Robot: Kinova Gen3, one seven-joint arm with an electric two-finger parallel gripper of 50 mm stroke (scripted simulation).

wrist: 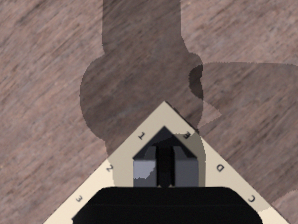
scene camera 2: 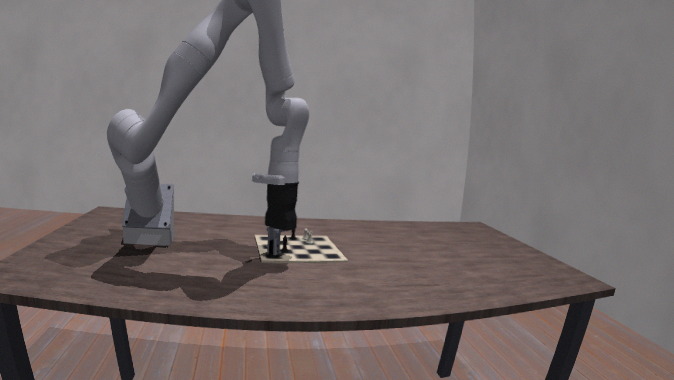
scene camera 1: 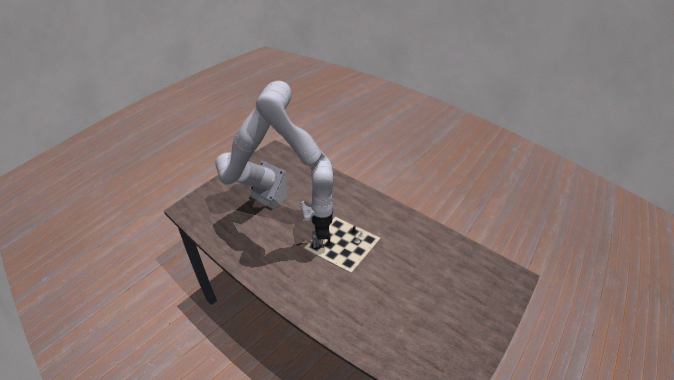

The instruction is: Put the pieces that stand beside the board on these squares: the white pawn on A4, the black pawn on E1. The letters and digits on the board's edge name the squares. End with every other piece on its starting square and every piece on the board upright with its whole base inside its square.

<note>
I see my gripper and a chessboard.
My gripper also shows in the wrist view.
</note>
